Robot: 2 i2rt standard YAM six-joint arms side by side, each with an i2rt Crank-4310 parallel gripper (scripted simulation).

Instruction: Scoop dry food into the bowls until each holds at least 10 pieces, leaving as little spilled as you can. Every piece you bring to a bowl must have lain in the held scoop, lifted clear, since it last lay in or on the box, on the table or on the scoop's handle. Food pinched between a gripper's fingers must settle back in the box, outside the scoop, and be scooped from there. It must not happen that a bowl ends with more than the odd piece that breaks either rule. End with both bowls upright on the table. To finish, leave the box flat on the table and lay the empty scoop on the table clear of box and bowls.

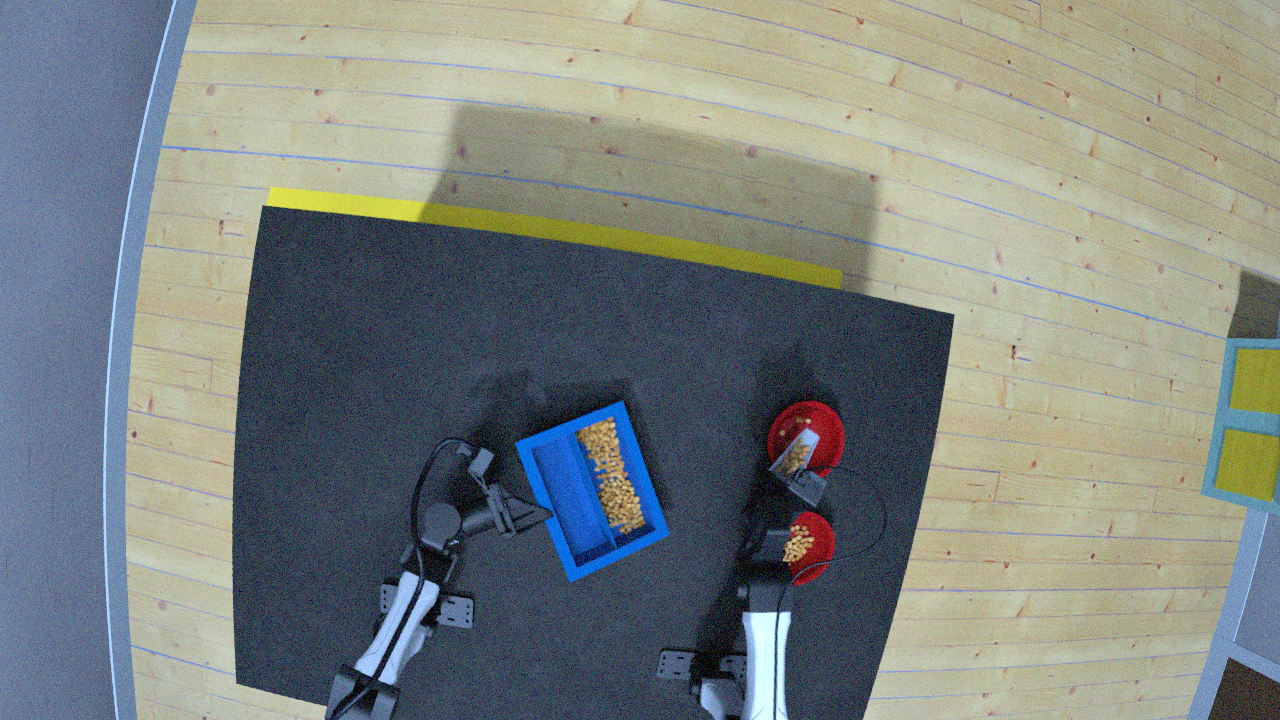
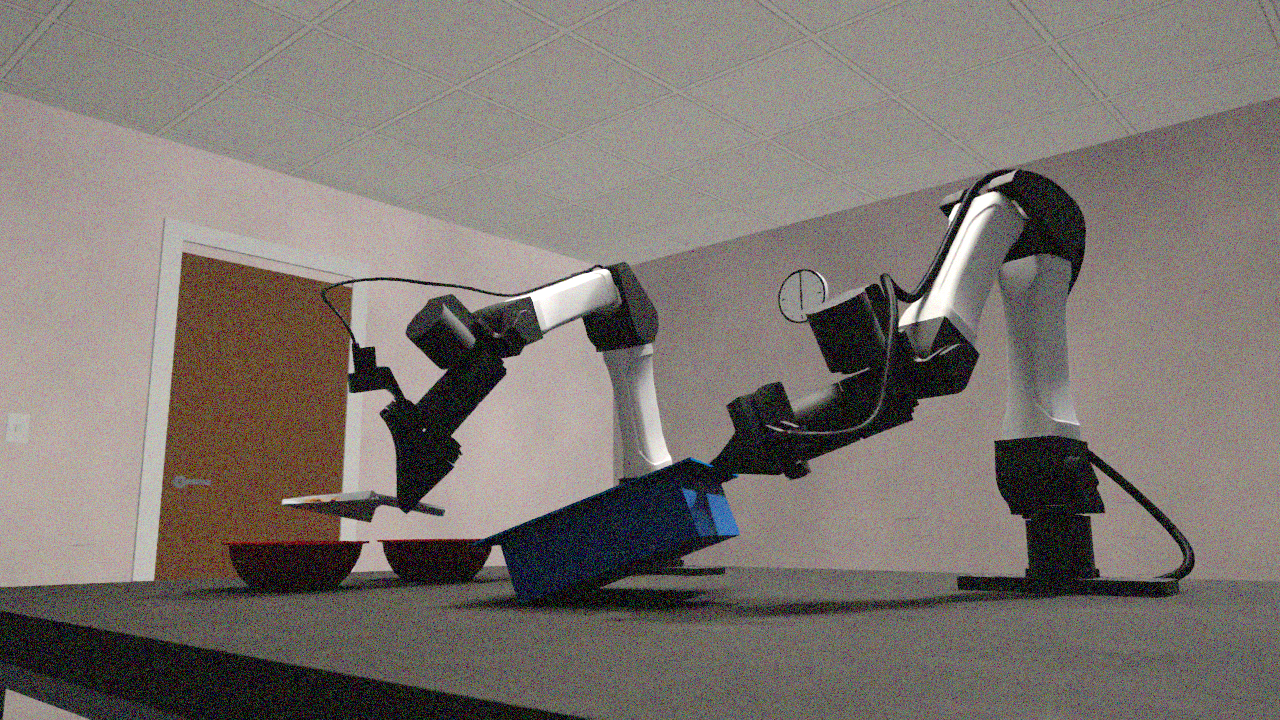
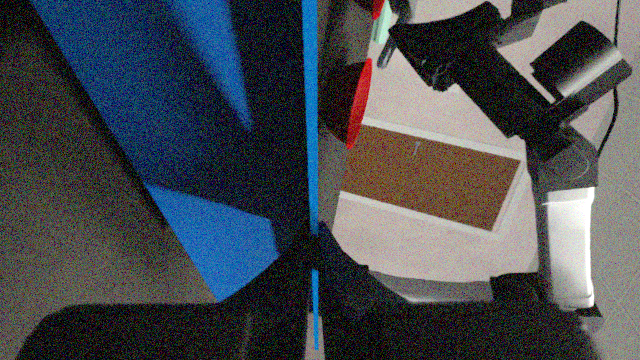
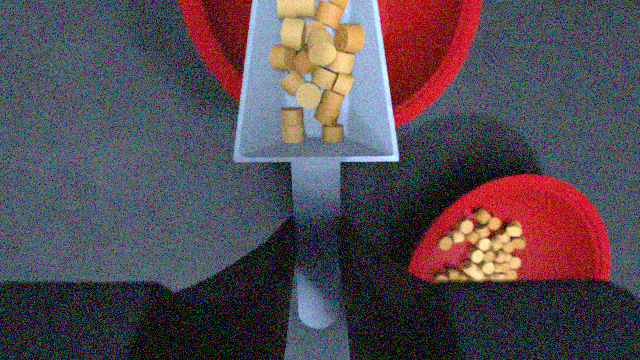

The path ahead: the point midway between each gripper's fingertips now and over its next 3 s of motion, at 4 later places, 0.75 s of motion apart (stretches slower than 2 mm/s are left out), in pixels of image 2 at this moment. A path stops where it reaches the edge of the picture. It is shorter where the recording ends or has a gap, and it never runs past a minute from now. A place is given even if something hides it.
My left gripper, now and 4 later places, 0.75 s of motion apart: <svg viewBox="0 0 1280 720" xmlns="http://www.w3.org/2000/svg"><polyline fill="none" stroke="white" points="702,475 704,477 708,484 711,489 715,495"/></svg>
My right gripper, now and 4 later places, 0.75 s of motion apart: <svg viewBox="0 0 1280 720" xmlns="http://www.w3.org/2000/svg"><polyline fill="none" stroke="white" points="400,509 396,511 390,501 395,496 387,488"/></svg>
